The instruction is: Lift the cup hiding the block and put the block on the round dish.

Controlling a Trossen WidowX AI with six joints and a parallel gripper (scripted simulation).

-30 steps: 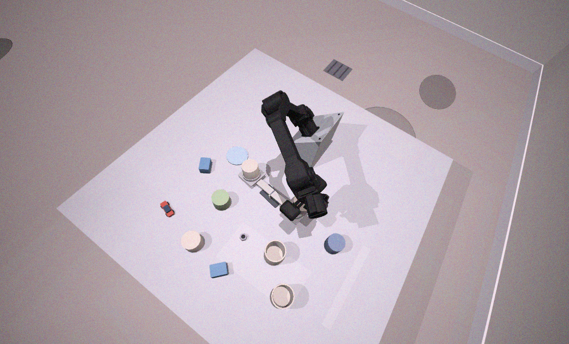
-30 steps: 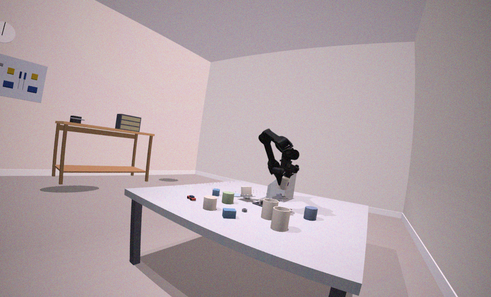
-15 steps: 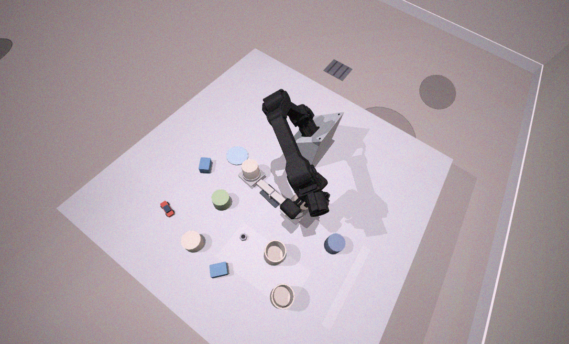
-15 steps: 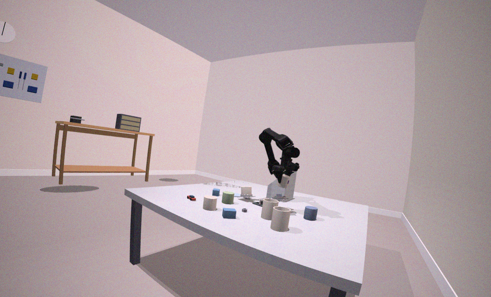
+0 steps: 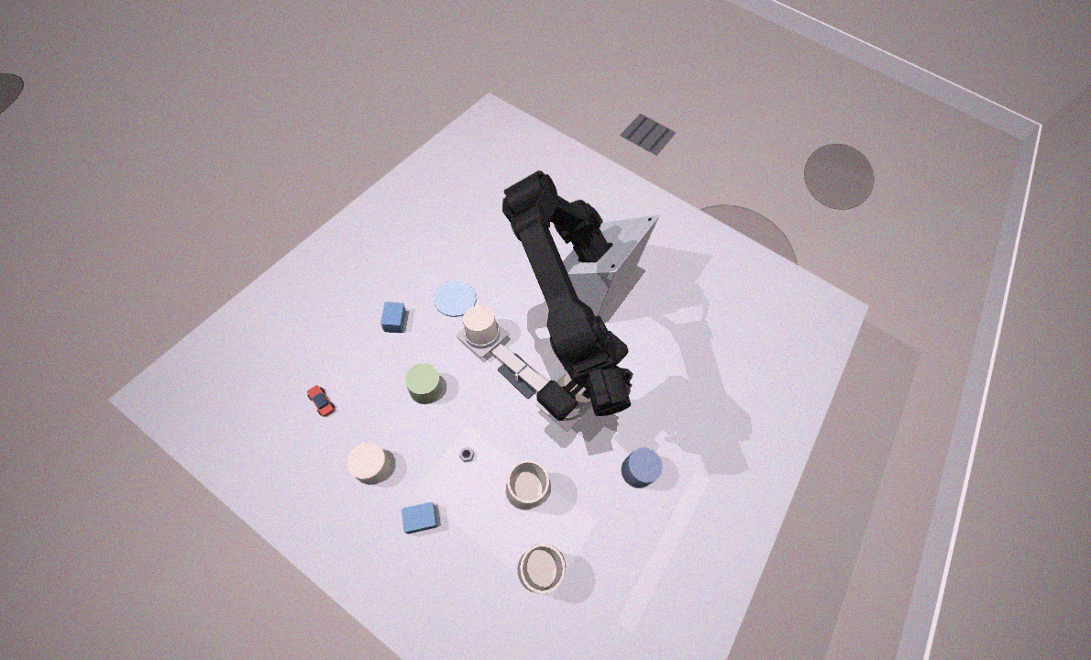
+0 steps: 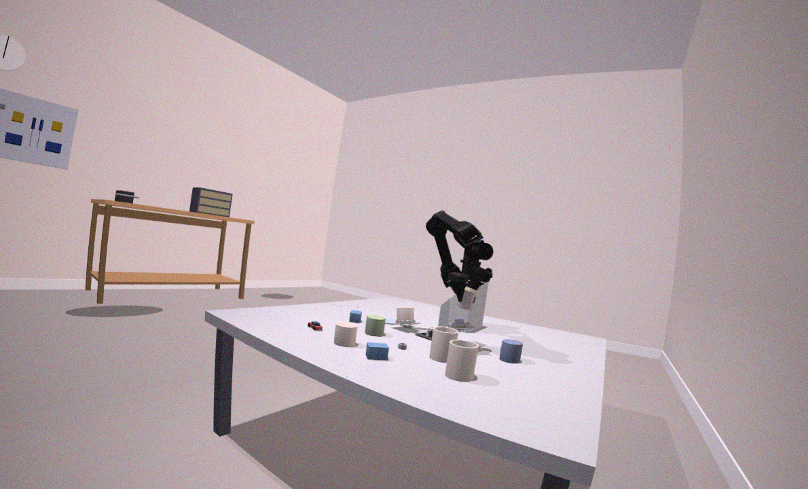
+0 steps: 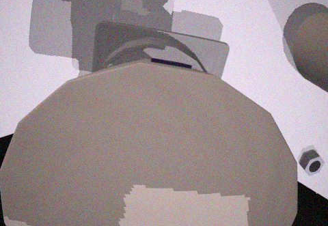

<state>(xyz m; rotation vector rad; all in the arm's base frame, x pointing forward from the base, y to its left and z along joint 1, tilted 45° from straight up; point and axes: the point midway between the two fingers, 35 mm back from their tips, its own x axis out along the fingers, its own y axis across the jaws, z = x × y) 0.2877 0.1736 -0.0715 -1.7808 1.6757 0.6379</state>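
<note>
Right now my gripper tip is 1 cm to the left of the grey block and 8 cm above it. The rest, counted from my gripper tip: blue cylinder 18 cm to the left, 13 cm below; dark piece 21 cm ahead, 10 cm to the right, 16 cm below; balance 1 cm behind, 14 cm to the right, 13 cm below.
</note>
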